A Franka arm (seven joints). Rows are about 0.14 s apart.
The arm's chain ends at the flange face. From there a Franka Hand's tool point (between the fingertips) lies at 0.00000 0.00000 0.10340 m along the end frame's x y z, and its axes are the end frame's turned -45 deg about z.
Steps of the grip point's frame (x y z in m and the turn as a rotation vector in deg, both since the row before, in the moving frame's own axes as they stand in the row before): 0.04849, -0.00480, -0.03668, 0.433, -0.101, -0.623; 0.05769, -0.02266, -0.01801, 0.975, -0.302, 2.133; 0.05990, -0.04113, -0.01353, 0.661, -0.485, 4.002; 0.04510, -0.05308, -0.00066, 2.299, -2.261, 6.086; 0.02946, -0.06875, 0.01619, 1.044, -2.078, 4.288; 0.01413, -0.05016, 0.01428, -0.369, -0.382, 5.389
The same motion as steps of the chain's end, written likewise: 0.03158, -0.03726, -0.03668, 0.235, -0.378, -0.623; 0.02638, -0.05593, -0.01799, 0.476, -0.903, 2.133; 0.01473, -0.07116, -0.01352, 0.124, -0.810, 4.002; 0.00016, -0.06907, -0.00050, 0.027, -3.224, 6.086; -0.02375, -0.07061, 0.01628, -0.731, -2.208, 4.288; -0.02542, -0.04642, 0.01428, -0.531, -0.009, 5.389
